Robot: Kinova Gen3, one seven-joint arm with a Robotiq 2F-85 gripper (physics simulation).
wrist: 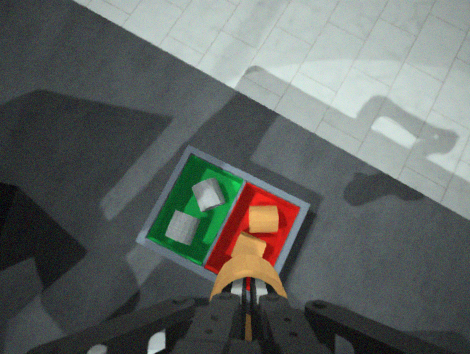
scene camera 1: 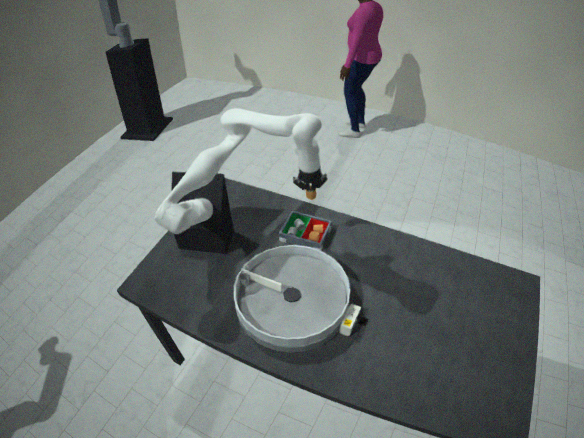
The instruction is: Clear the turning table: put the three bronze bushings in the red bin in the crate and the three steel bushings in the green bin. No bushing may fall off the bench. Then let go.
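Frame: origin at the arm's base, x ahead, y left, z up, level; centimetres.
Where they show: gripper, fingertip midpoint: (wrist: 248, 289) (scene camera 1: 311, 194); arm's base, link origin: (scene camera 1: 202, 209).
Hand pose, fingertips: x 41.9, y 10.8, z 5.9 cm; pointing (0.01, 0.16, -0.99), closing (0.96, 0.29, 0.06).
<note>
Each offset is from my fingertips to the top centre of the thing. "*": to the spot under its first point. Level surfaces: height alone.
My gripper (scene camera 1: 310, 189) (wrist: 248, 289) holds a bronze bushing @[dx +0.0, dy -0.2, dz +3.2 cm] (scene camera 1: 311, 195) (wrist: 248, 266) by its bore, the narrow fingers inside it, raised above the crate @[dx -2.9, dy +3.8, dz -22.0 cm] (scene camera 1: 300, 241) (wrist: 164, 194). In the wrist view the bushing overlaps the near end of the red bin @[* dx -1.7, dy +8.1, dz -24.7 cm] (scene camera 1: 310, 224) (wrist: 235, 222). Two bronze bushings @[dx +2.1, dy +6.0, dz -22.6 cm] (scene camera 1: 318, 227) (wrist: 264, 219) lie in the red bin. Two steel bushings @[dx -6.3, dy +6.9, dz -22.6 cm] (scene camera 1: 299, 222) @[dx -8.3, dy +1.4, dz -22.6 cm] (wrist: 182, 227) lie in the green bin @[* dx -10.5, dy +8.9, dz -25.4 cm] (scene camera 1: 291, 221) (wrist: 216, 220). A steel bushing @[dx -19.0, dy -30.4, dz -17.9 cm] (scene camera 1: 245, 278) stands on the turning table @[dx -0.5, dy -32.1, dz -20.9 cm] (scene camera 1: 320, 280), inside its left rim by the bar's end.
A pale bar @[* dx -11.3, dy -30.1, dz -18.9 cm] (scene camera 1: 264, 281) reaches from the turning table's left rim towards the dark hub @[dx -0.5, dy -32.1, dz -20.9 cm] (scene camera 1: 292, 294). A white box with a yellow label @[* dx +22.4, dy -39.2, dz -21.0 cm] (scene camera 1: 350, 320) sits at the table's right side. The bench's @[dz -27.0 cm] (scene camera 1: 450, 320) far edge runs behind the crate. A person (scene camera 1: 365, 40) stands beyond the bench.
</note>
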